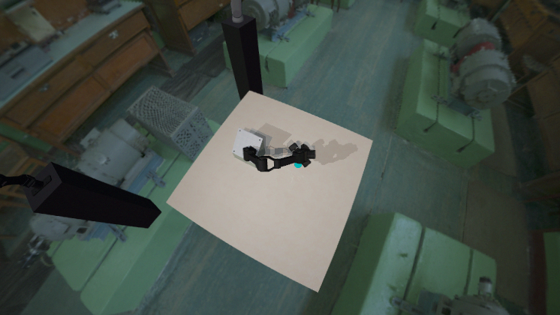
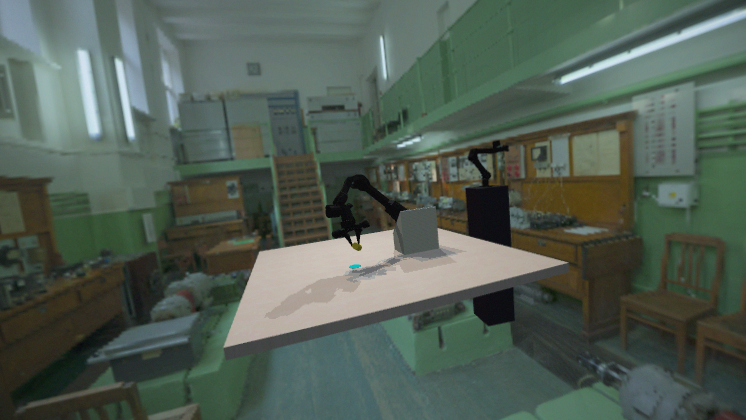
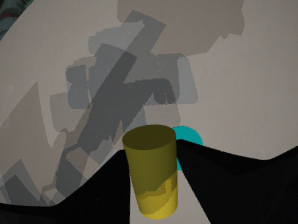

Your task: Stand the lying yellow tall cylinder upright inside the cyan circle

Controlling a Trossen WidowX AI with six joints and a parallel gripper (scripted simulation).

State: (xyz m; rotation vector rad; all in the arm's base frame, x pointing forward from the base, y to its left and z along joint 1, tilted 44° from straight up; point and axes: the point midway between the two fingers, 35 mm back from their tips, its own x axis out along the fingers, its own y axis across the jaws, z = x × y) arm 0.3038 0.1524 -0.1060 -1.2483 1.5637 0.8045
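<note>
The cyan circle lies 11 cm below my gripper tip, 3 cm to the right of it and 1 cm ahead of it. The rest, counted from my gripper tip: yellow tall cylinder: 2 cm to the right, 1 cm below, 1 cm behind.
</note>
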